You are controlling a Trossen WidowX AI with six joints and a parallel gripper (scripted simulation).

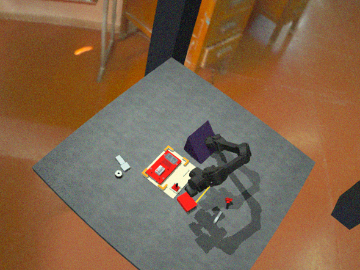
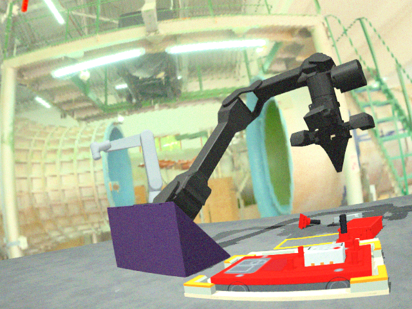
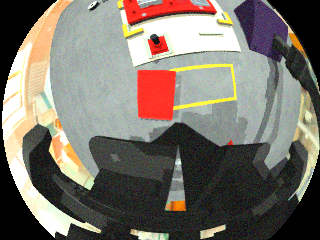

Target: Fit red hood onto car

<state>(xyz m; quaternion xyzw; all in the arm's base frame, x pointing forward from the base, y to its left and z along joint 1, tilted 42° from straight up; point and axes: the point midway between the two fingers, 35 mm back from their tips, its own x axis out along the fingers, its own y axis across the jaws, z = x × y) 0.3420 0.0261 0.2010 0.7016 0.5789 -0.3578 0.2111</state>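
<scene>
My gripper tip is 12 cm above the red hood, 4 cm short of it and 2 cm to the left of it. Also, from my gripper tip: white engine block (24 cm to the right, 11 cm below).
</scene>
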